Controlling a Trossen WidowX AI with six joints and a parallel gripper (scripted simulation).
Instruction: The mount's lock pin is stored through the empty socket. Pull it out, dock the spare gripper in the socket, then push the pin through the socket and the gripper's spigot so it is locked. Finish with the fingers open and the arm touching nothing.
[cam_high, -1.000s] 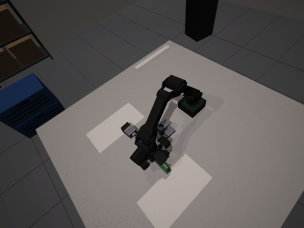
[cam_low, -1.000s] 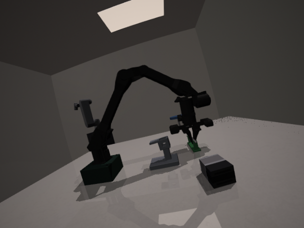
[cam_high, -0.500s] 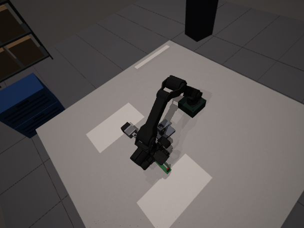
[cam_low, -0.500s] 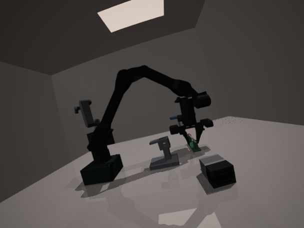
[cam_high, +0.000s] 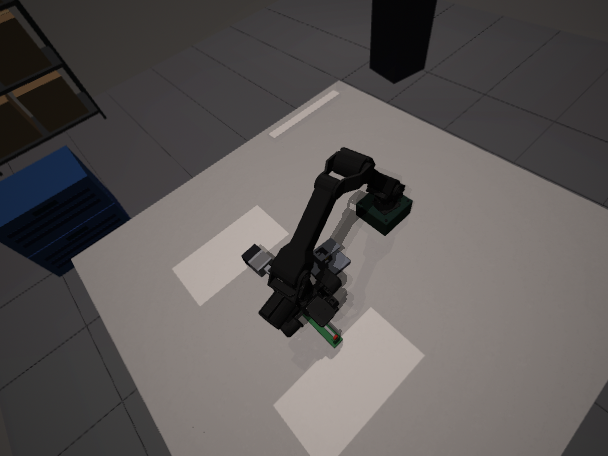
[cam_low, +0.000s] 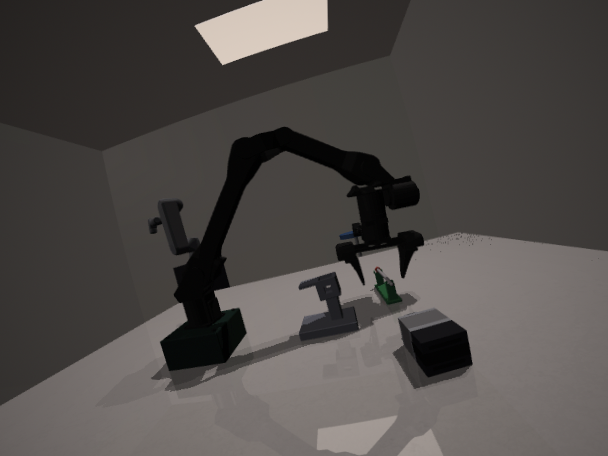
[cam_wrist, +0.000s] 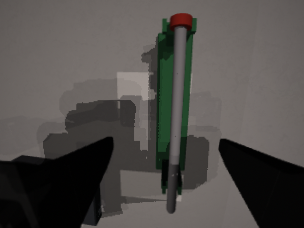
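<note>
The green stand is 2 cm to the left of my gripper tip and 1 cm below it. Round my gripper tip: spare gripper: 5 cm ahead, 23 cm to the right, 2 cm below; grey mount: 11 cm behind, 11 cm to the right, 1 cm above.
</note>
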